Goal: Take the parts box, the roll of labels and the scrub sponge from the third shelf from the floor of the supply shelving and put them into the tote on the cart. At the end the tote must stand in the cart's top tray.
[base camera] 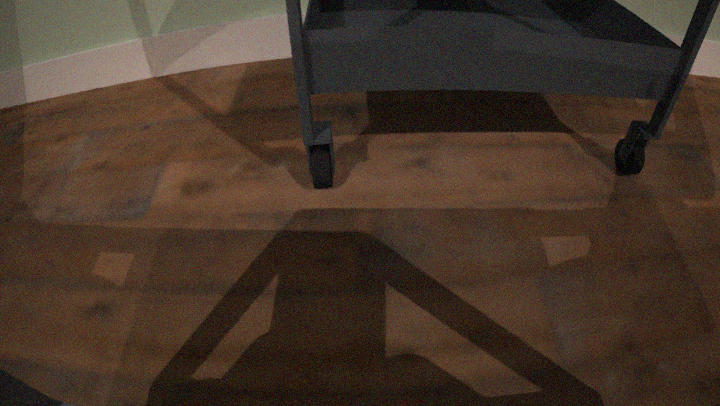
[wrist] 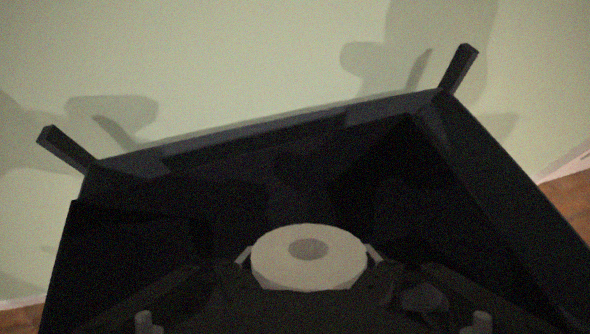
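The roll of labels (wrist: 280,267), a pale thick disc with a greyish centre, is between the fingertips of my gripper (wrist: 308,259) at the lower middle of the wrist view. The gripper is shut on it. Behind and below the roll is the dark, open-topped top tray (wrist: 500,155) of the cart, with short posts at its two far corners. The tray's inside is very dark, and I cannot make out the tote, the parts box or the sponge there. In the base view the grey cart (base camera: 478,63) stands ahead, with its lower tray and two casters showing.
A pale green wall (base camera: 90,27) (wrist: 225,55) with a white baseboard (base camera: 226,42) stands behind the cart. Wooden floor (base camera: 453,171) runs up to the cart's casters (base camera: 322,166) (base camera: 629,156). Shadows of the arm and gripper fall on the wall, and broad shadows cross the floor.
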